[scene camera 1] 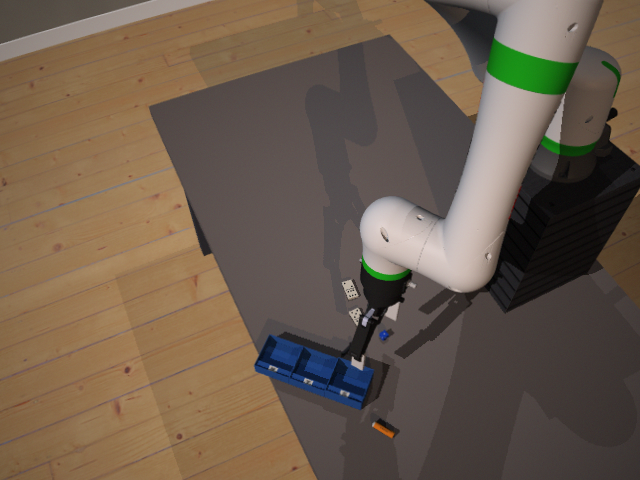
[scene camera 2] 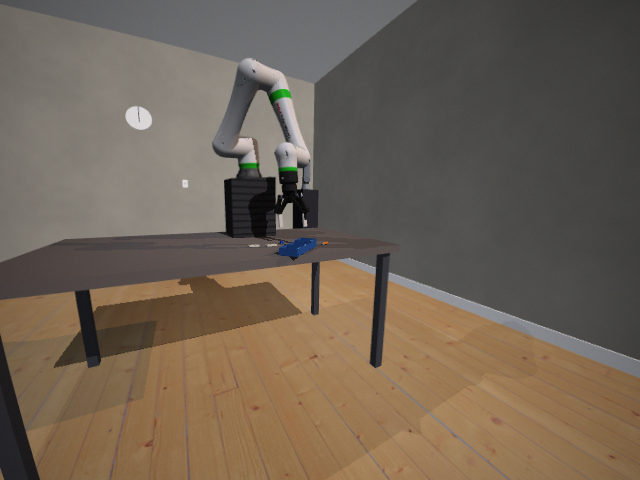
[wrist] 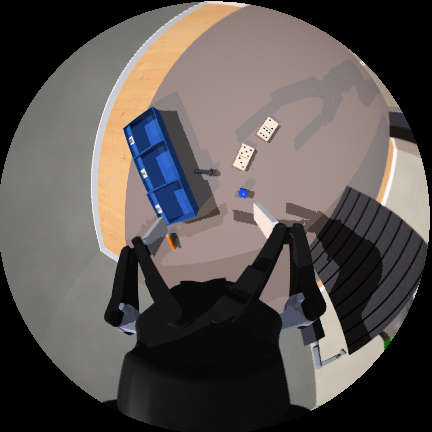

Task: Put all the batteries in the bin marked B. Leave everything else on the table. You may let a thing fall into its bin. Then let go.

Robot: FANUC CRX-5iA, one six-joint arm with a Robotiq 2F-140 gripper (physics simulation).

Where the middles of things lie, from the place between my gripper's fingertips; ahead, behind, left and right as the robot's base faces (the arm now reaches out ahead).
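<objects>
Counting from my hand, I find the blue three-compartment bin tray (scene camera 1: 334,378) 40 mm to the right, 130 mm ahead and 70 mm below.
</objects>
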